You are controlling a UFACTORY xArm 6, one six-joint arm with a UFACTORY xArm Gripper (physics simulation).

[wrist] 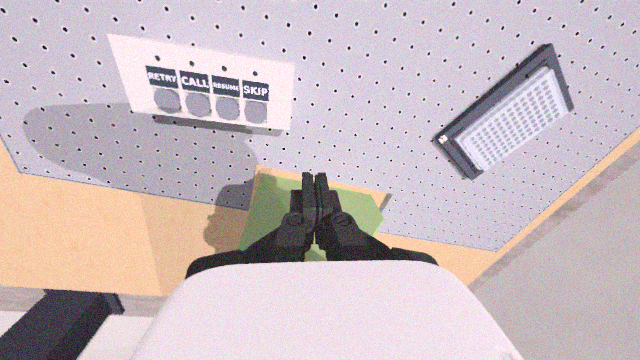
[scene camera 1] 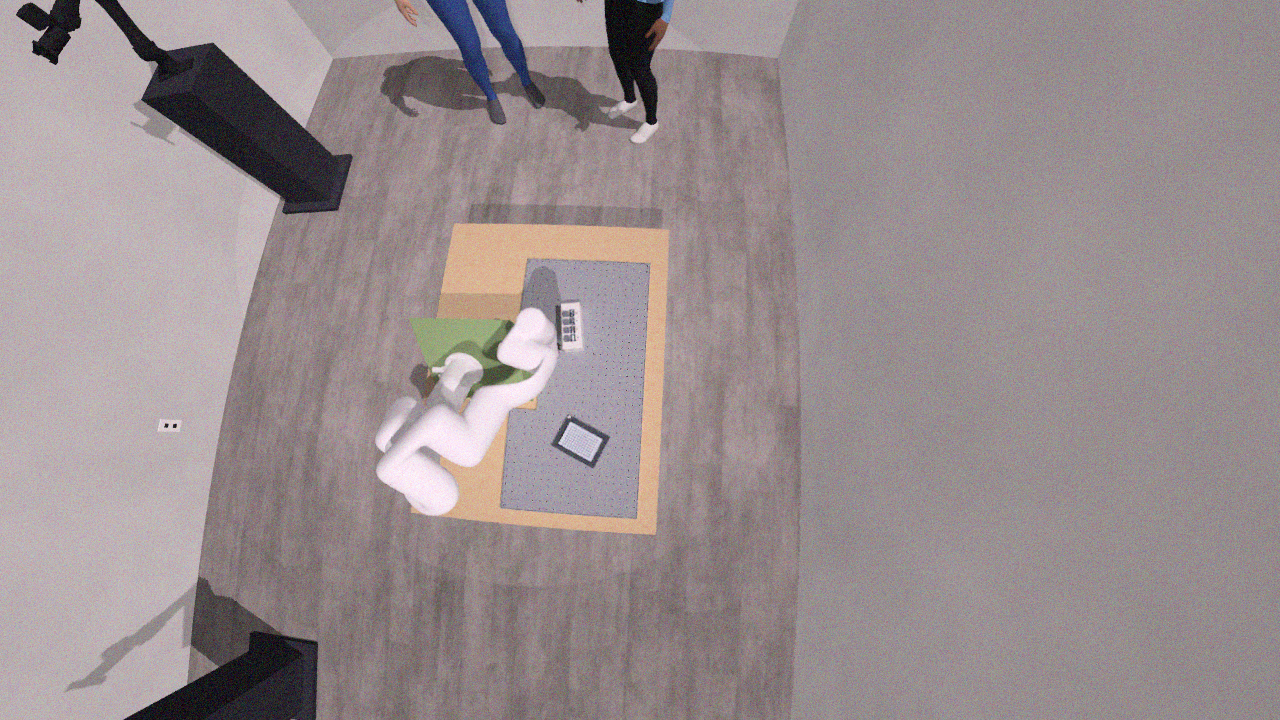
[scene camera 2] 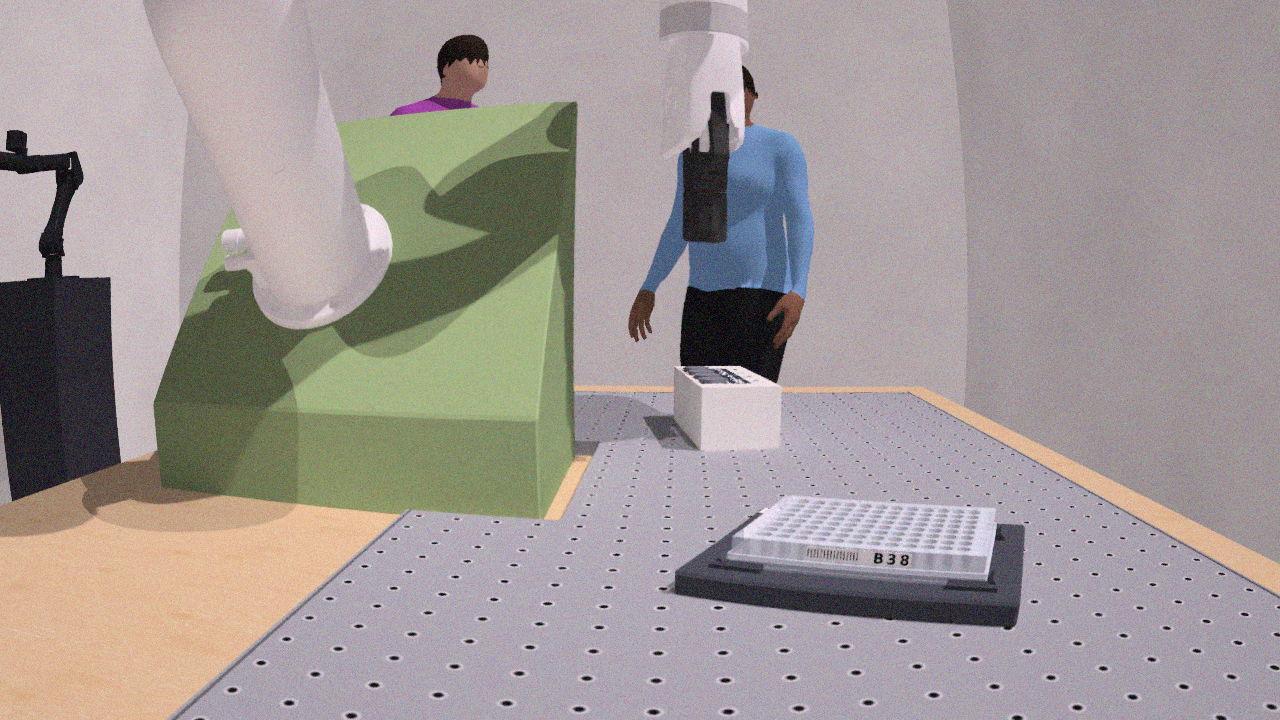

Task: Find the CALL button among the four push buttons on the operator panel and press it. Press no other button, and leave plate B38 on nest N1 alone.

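Where they show: gripper, fingertip midpoint: [wrist: 312, 189] [scene camera 2: 704, 241]; arm's base, origin of the base link: [scene camera 1: 464, 367] [scene camera 2: 321, 265].
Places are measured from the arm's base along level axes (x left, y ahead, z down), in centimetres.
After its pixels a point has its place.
Note:
The operator panel [scene camera 1: 573, 325] @[x 17.6, y 33.2, z 10.4 cm] [scene camera 2: 738, 416] @[x 9.3, y 33.0, z 12.8 cm] [wrist: 280, 97] @[x 10.5, y 33.3, z 10.4 cm] is a white box on the perforated plate. In the wrist view its four round grey buttons sit in a row under the labels RETRY, CALL, RESUME and SKIP. The CALL button [wrist: 198, 104] @[x 18.7, y 30.6, z 10.1 cm] is second from the left, between the RETRY button [wrist: 167, 100] @[x 21.7, y 30.2, z 10.1 cm] and the RESUME button [wrist: 227, 108] @[x 15.8, y 30.9, z 10.1 cm]; the SKIP button [wrist: 255, 111] @[x 12.9, y 31.3, z 10.1 cm] is at the right end. My gripper [scene camera 2: 705, 240] @[x 6.6, y 30.0, z -1.3 cm] [wrist: 312, 189] @[x 6.6, y 30.0, z -1.3 cm] is shut and empty, well above the panel's height. Plate B38 [scene camera 1: 580, 441] @[x -22.4, y 37.1, z 13.1 cm] [scene camera 2: 863, 535] @[x -24.0, y 35.8, z 13.1 cm] [wrist: 510, 120] @[x -21.1, y 37.7, z 13.1 cm] lies on the dark nest N1 [scene camera 2: 805, 598] [wrist: 562, 90].
A tall green sloped block [scene camera 1: 447, 335] @[x 8.3, y -1.9, z -9.7 cm] [scene camera 2: 447, 358] @[x -5.9, y 12.4, z 6.7 cm] [wrist: 270, 200] @[x 9.7, y 19.3, z 10.0 cm] stands beside the perforated plate [scene camera 1: 572, 385] @[x -3.0, y 33.0, z 15.7 cm] [scene camera 2: 501, 626] @[x -28.8, y 19.7, z 15.7 cm] [wrist: 350, 145] @[x -0.8, y 28.0, z 15.7 cm], next to the arm. The wooden table edge [scene camera 1: 657, 402] @[x -8.2, y 63.3, z 17.0 cm] [scene camera 2: 1100, 474] @[x -1.9, y 65.0, z 17.0 cm] surrounds it. Two people stand past the far end. Black pedestals [scene camera 1: 241, 125] [scene camera 2: 62, 385] stand off the table.

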